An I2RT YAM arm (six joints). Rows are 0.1 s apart.
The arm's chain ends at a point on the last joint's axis. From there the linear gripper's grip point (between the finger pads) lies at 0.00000 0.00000 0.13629 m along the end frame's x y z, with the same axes.
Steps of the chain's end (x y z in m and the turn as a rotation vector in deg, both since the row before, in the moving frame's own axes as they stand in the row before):
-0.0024 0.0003 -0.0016 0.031 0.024 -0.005
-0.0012 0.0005 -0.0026 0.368 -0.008 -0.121
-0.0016 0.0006 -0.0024 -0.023 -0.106 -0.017
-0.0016 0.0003 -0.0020 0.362 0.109 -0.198
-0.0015 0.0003 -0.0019 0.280 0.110 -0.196
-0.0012 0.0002 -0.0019 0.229 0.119 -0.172
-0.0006 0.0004 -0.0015 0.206 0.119 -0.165
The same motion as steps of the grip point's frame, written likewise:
-0.0023 0.0002 -0.0016 0.031 0.024 -0.005
-0.0012 -0.0004 -0.0026 0.368 -0.008 -0.121
-0.0019 0.0007 -0.0024 -0.023 -0.106 -0.017
-0.0013 -0.0006 -0.0020 0.362 0.109 -0.198
-0.0012 -0.0004 -0.0019 0.280 0.110 -0.196
-0.0009 -0.0003 -0.0019 0.229 0.119 -0.172
-0.0003 -0.0001 -0.0015 0.206 0.119 -0.165

